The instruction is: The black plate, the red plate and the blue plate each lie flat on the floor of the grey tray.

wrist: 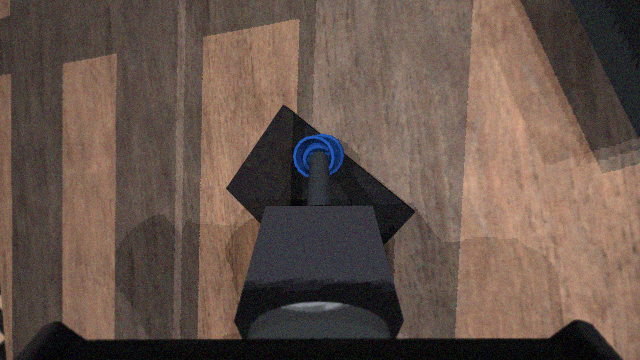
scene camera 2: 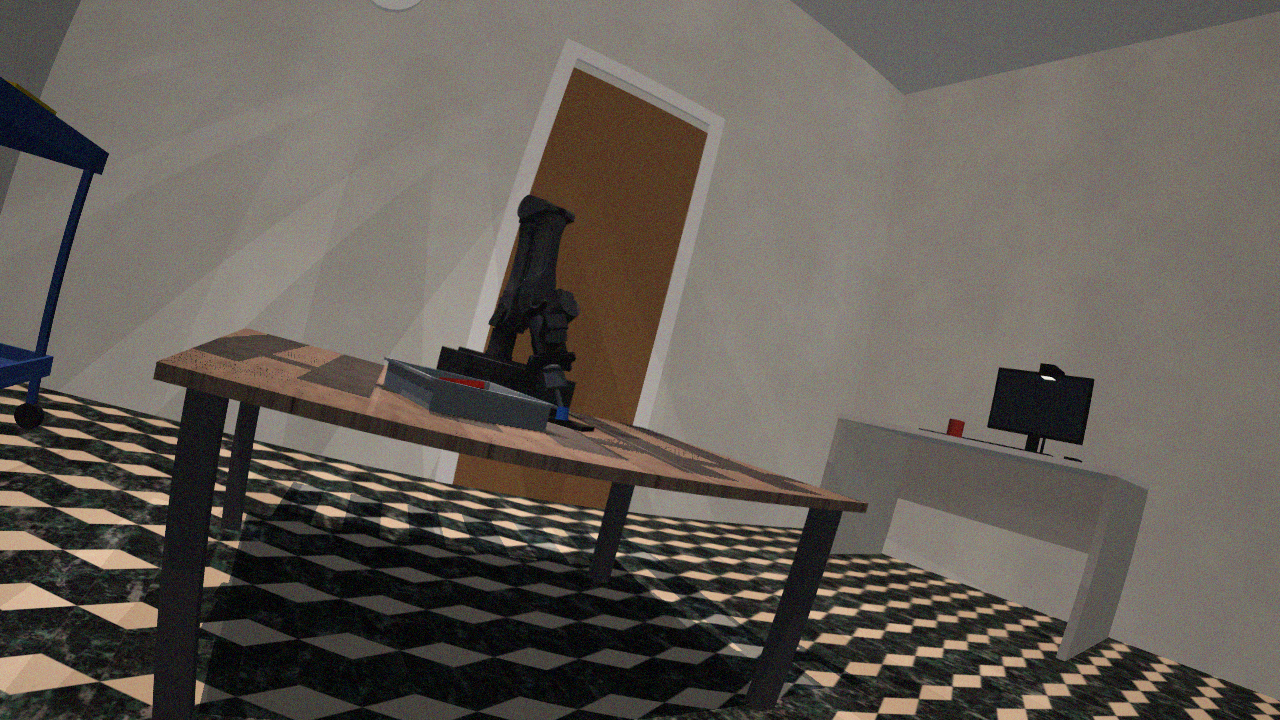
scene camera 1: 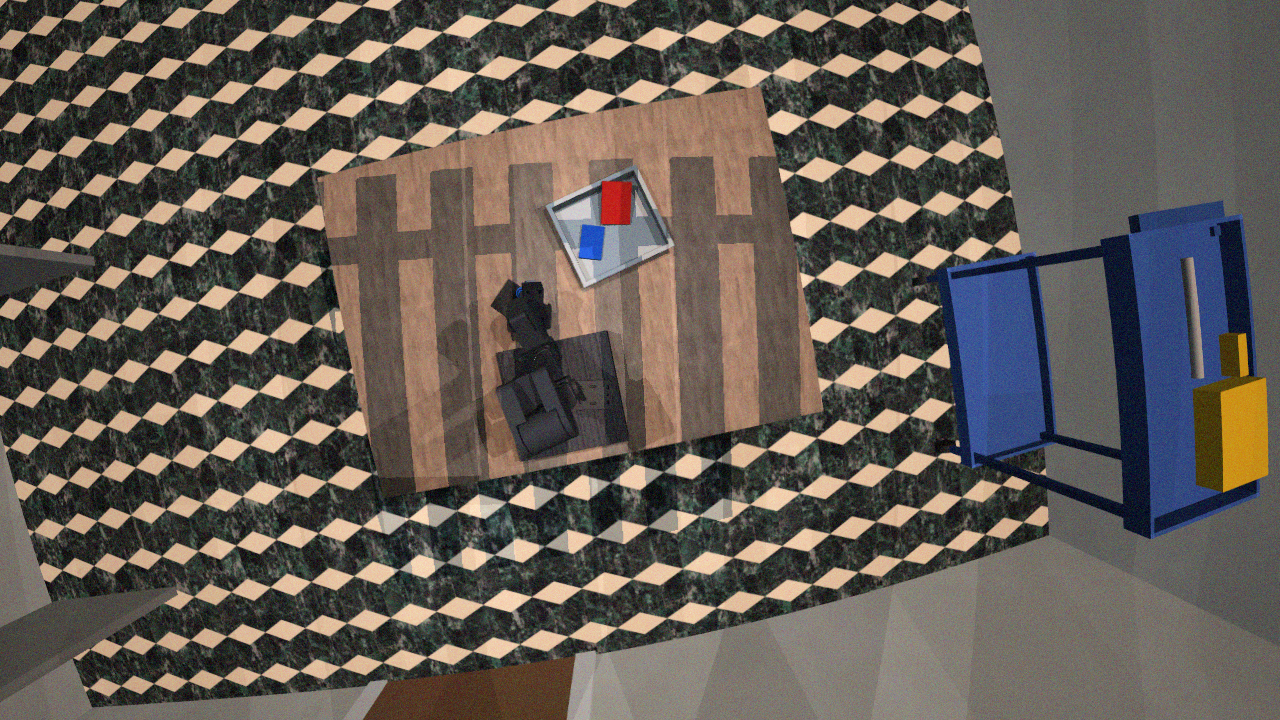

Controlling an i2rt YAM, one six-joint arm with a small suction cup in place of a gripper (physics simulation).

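Pixels of known places: end effector, tool point: [wrist: 319, 143] [scene camera 2: 564, 421] [scene camera 1: 520, 289]; arm's base, origin of the base link: [scene camera 2: 497, 361] [scene camera 1: 570, 394].
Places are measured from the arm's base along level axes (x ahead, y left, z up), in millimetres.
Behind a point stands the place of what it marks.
Note:
The black plate [wrist: 265, 175] @(z -82, x 234, y 175 mm) [scene camera 2: 575, 426] @(z -84, x 280, y 152 mm) [scene camera 1: 503, 300] @(z -82, x 233, y 177 mm) is a thin dark square. It hangs under my suction cup [wrist: 318, 154] @(z -81, x 260, y 132 mm) [scene camera 2: 562, 413] [scene camera 1: 519, 289], which is pressed on its top and holds it a little above the wooden table [scene camera 1: 723, 322] @(z -91, x 171, y -389 mm) [wrist: 411, 107] @(z -91, x 287, y 73 mm). The grey tray [scene camera 1: 630, 265] @(z -41, x 312, y -148 mm) [scene camera 2: 473, 409] @(z -76, x 523, y -88 mm) stands on the table beyond and to the right of the cup in scene camera 1. The red plate [scene camera 1: 616, 202] @(z -53, x 472, y -115 mm) [scene camera 2: 462, 383] @(z -40, x 522, y -115 mm) and the blue plate [scene camera 1: 592, 242] @(z -78, x 377, y -53 mm) lie flat on the tray's floor, apart from each other.
The arm's dark base [scene camera 1: 566, 386] stands on the table near its front edge, close behind the cup. A blue cabinet [scene camera 1: 976, 357] stands on the floor far to the right. A brown door [scene camera 2: 616, 250] is behind the table.

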